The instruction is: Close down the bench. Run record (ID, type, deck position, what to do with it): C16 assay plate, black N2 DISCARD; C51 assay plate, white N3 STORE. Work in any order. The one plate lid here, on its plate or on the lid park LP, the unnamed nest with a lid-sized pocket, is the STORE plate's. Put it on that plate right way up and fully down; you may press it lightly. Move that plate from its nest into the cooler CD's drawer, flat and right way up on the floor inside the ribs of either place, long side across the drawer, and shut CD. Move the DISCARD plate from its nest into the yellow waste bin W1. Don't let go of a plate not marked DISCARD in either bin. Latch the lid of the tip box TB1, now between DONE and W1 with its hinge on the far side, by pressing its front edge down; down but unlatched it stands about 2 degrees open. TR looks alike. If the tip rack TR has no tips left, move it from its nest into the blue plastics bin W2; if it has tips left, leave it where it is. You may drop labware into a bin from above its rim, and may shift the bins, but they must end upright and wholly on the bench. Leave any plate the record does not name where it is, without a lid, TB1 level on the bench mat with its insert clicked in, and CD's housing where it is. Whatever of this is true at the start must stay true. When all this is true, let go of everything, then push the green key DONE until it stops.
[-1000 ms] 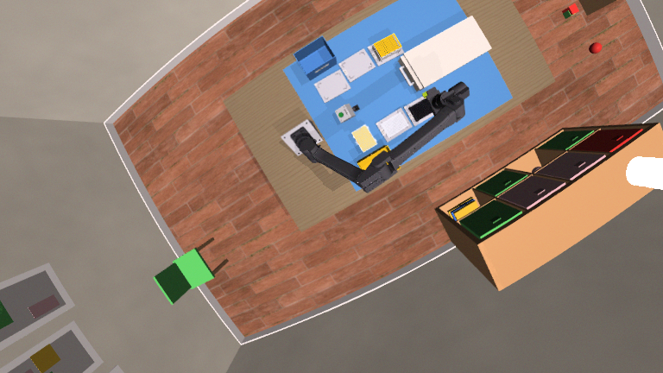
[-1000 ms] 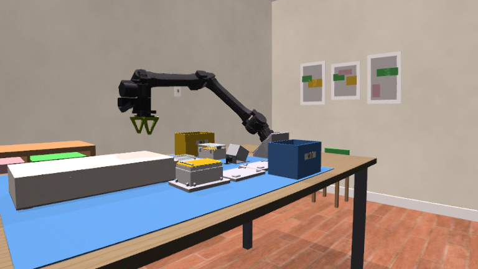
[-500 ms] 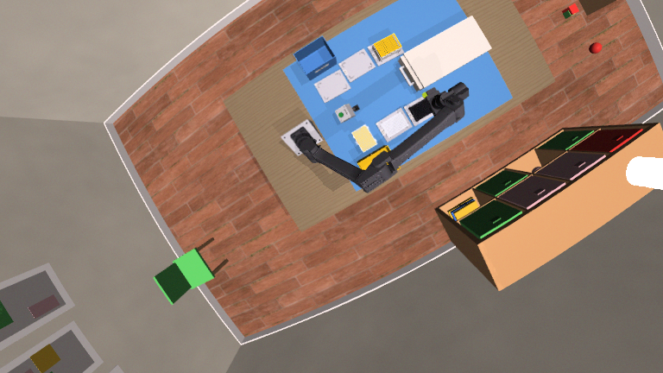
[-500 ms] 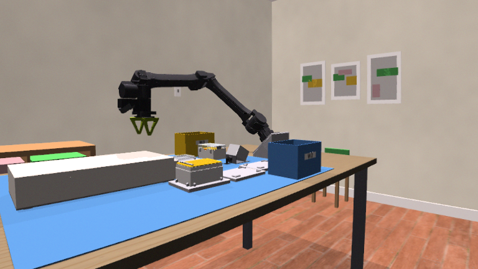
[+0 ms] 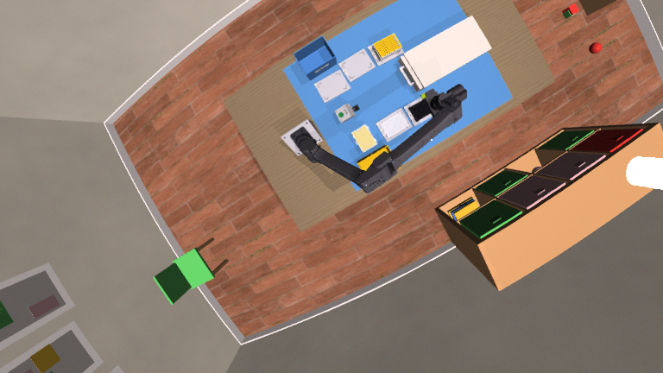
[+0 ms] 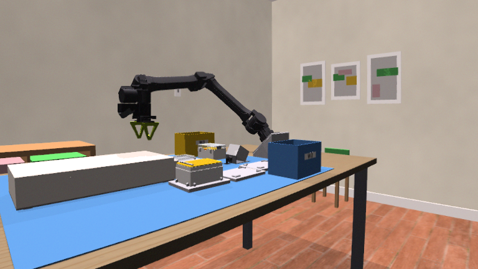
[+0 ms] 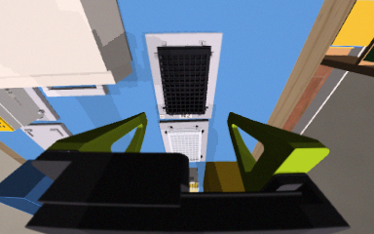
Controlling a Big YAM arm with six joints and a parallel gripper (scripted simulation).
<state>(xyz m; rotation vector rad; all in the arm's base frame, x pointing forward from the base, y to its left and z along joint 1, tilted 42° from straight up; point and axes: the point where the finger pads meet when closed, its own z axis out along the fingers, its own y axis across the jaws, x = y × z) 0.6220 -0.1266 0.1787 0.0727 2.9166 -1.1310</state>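
Now: the black plate 110 mm below my hand. Also, from my hand: plate lid: 190 mm to the left, 130 mm ahead, 100 mm below; then nest: 120 mm below; then white plate: 190 mm to the left, 130 mm ahead, 110 mm below.
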